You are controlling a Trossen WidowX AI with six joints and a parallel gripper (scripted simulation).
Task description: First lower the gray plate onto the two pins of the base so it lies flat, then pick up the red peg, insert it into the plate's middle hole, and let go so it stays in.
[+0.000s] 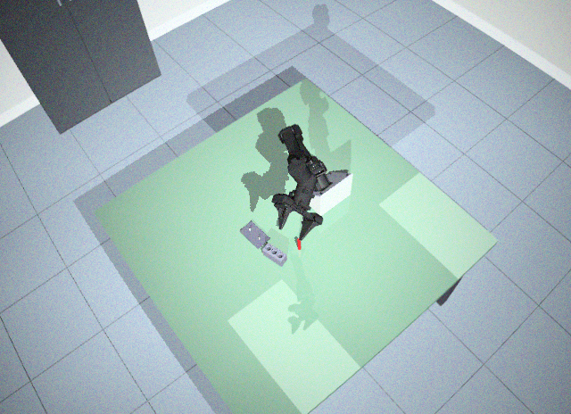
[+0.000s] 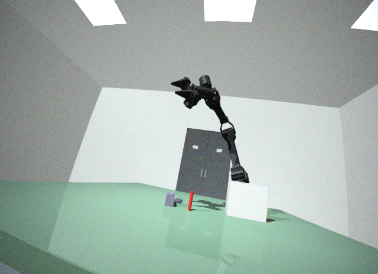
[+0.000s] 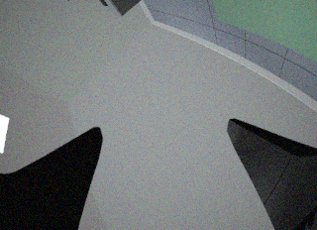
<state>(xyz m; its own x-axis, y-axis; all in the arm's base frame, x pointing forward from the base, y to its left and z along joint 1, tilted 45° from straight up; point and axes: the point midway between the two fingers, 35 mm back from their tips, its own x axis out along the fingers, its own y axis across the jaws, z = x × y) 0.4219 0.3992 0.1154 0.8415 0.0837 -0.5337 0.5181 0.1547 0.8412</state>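
Right now my gripper tip is 60 mm past the gray plate, 180 mm to the left of it and 480 mm above it. Also, from my gripper tip: red peg: 160 mm behind, 130 mm to the right, 480 mm below.
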